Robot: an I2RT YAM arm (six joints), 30 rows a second.
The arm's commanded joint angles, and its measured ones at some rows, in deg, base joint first. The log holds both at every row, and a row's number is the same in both.
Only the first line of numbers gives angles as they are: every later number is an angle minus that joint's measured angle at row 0.
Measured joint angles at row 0:
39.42, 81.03, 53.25, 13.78, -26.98, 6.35
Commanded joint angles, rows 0 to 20:
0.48, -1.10, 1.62, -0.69, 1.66, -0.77
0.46, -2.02, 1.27, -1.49, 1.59, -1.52
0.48, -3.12, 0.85, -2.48, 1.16, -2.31
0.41, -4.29, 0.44, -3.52, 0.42, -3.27
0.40, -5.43, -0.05, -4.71, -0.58, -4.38
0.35, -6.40, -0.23, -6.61, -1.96, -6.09
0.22, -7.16, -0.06, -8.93, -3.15, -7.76
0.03, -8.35, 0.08, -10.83, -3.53, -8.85
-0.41, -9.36, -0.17, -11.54, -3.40, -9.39
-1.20, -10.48, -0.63, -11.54, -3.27, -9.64
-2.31, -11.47, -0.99, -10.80, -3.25, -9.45
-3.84, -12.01, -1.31, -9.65, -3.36, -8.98
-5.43, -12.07, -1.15, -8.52, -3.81, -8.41
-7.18, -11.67, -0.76, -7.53, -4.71, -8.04
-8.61, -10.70, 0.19, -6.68, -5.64, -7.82
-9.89, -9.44, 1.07, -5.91, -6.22, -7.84
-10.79, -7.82, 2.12, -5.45, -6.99, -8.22
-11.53, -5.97, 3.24, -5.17, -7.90, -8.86
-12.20, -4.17, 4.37, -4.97, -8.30, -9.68
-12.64, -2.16, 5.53, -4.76, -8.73, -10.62
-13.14, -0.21, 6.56, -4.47, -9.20, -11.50
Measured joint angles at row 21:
-11.50, -6.22, 2.32, -6.53, -5.95, -8.22
